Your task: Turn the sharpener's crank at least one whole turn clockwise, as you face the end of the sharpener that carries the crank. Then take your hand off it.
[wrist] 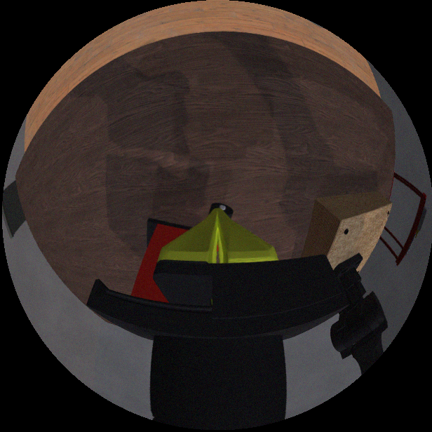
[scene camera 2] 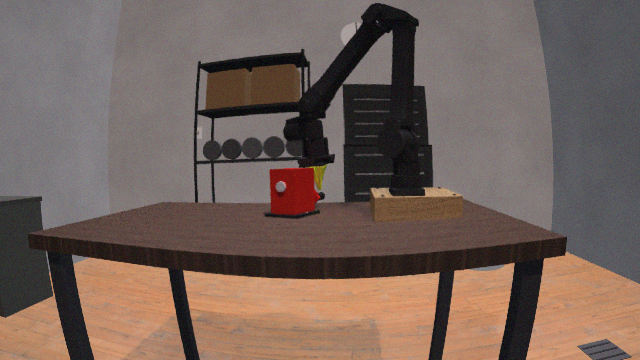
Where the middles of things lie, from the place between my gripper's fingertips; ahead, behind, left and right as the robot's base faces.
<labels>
My hand is 6 cm short of the red sharpener (scene camera 2: 292, 190) and 9 cm to the right of it.
</labels>
